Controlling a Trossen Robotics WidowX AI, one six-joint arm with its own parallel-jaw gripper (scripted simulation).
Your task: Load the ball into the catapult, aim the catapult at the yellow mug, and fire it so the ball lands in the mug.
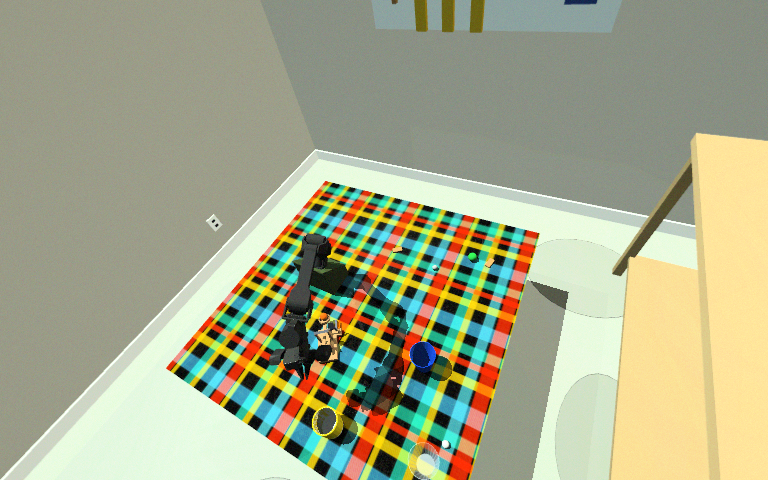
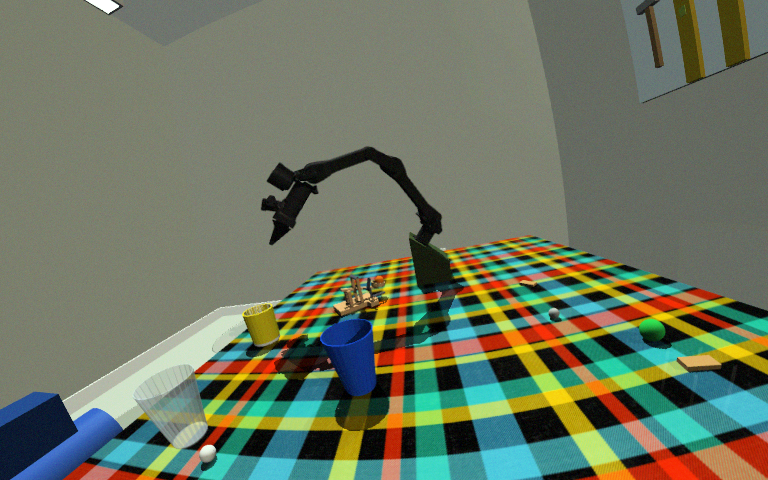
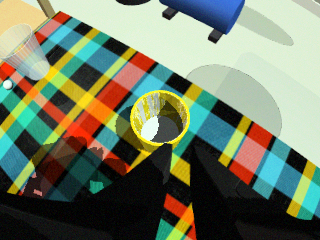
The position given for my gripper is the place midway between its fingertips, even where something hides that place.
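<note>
There is a clear cup [image 2: 170,398] here, and a yellow mug [image 2: 260,320] as well. I also see a blue cup [image 2: 349,345], though in image 3 the blue cup is out of frame. My gripper [image 1: 305,379] is in view too; image 2 shows my gripper [image 2: 270,244], and image 3 shows it [image 3: 181,152].
</note>
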